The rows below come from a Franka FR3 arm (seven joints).
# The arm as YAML. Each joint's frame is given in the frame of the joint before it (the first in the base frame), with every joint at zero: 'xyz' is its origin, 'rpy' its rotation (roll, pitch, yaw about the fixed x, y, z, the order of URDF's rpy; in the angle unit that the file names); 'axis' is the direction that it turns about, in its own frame. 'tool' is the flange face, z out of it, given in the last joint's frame.
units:
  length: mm
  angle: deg
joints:
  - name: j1
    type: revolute
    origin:
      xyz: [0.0, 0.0, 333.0]
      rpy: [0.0, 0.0, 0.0]
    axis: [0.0, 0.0, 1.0]
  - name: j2
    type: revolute
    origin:
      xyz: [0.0, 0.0, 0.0]
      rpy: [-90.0, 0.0, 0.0]
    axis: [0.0, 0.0, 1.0]
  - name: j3
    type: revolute
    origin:
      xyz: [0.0, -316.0, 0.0]
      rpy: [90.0, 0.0, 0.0]
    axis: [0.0, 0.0, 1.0]
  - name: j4
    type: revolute
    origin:
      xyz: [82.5, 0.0, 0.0]
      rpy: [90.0, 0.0, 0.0]
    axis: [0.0, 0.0, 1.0]
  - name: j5
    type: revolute
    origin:
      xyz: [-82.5, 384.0, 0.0]
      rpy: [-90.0, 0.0, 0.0]
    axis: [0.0, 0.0, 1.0]
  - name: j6
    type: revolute
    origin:
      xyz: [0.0, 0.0, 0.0]
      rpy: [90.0, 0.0, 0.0]
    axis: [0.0, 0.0, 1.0]
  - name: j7
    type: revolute
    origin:
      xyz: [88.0, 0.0, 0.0]
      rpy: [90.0, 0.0, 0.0]
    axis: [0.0, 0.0, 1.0]
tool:
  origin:
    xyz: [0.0, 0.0, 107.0]
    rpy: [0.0, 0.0, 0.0]
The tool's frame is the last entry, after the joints.
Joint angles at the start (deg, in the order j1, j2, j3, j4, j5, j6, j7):
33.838 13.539 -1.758 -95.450 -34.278 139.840 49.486
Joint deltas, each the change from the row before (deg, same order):
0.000 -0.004 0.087 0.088 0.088 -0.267 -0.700
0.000 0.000 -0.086 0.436 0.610 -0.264 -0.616
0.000 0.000 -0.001 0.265 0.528 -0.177 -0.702
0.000 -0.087 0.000 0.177 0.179 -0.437 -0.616
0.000 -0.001 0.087 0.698 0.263 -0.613 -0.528
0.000 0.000 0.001 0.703 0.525 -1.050 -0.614
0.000 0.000 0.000 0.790 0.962 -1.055 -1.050
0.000 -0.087 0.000 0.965 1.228 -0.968 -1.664
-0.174 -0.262 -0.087 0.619 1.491 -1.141 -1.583
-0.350 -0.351 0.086 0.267 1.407 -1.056 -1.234
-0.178 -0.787 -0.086 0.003 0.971 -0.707 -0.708
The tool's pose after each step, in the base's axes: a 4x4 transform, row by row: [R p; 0 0 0 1], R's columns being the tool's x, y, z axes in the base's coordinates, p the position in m. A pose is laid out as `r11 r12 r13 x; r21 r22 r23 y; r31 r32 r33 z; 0 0 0 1`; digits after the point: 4 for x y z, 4 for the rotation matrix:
0.7505 0.0430 0.6594 0.5707; 0.0758 -0.9969 -0.0213 0.3596; 0.6564 0.0660 -0.7515 0.5279; 0 0 0 1
0.7516 0.0439 0.6581 0.5718; 0.0748 -0.9970 -0.0189 0.3588; 0.6553 0.0634 -0.7527 0.5314; 0 0 0 1
0.7531 0.0488 0.6561 0.5722; 0.0784 -0.9968 -0.0158 0.3588; 0.6532 0.0633 -0.7545 0.5335; 0 0 0 1
0.7545 0.0522 0.6542 0.5722; 0.0850 -0.9962 -0.0186 0.3581; 0.6507 0.0697 -0.7561 0.5353; 0 0 0 1
0.7538 0.0536 0.6550 0.5726; 0.0873 -0.9960 -0.0189 0.3586; 0.6513 0.0715 -0.7554 0.5404; 0 0 0 1
0.7580 0.0502 0.6503 0.5734; 0.0867 -0.9959 -0.0243 0.3576; 0.6464 0.0748 -0.7593 0.5448; 0 0 0 1
0.7639 0.0509 0.6433 0.5742; 0.0877 -0.9958 -0.0254 0.3568; 0.6394 0.0758 -0.7652 0.5499; 0 0 0 1
0.7677 0.0598 0.6380 0.5748; 0.0947 -0.9953 -0.0207 0.3560; 0.6337 0.0763 -0.7698 0.5577; 0 0 0 1
0.7765 0.0619 0.6270 0.5757; 0.0951 -0.9953 -0.0195 0.3519; 0.6229 0.0747 -0.7788 0.5640; 0 0 0 1
0.7871 0.0612 0.6138 0.5761; 0.0918 -0.9956 -0.0185 0.3474; 0.6100 0.0709 -0.7893 0.5683; 0 0 0 1
0.7910 0.0577 0.6091 0.5746; 0.0844 -0.9963 -0.0153 0.3423; 0.6059 0.0636 -0.7930 0.5760; 0 0 0 1

